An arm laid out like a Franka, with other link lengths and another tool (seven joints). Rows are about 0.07 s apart.
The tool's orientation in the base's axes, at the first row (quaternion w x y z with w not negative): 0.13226, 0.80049, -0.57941, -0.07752
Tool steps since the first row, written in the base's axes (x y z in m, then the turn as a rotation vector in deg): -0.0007, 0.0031, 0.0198, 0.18, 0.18, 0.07; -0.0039, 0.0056, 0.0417, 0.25, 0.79, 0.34; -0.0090, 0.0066, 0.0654, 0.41, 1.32, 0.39; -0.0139, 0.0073, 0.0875, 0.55, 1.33, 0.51
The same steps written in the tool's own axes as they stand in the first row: -0.0026, 0.0057, -0.0191, -0.11, -0.20, -0.14; -0.0053, 0.0145, -0.0393, -0.66, -0.36, -0.49; -0.0072, 0.0259, -0.0606, -1.11, -0.64, -0.65; -0.0088, 0.0369, -0.0804, -1.07, -0.74, -0.80
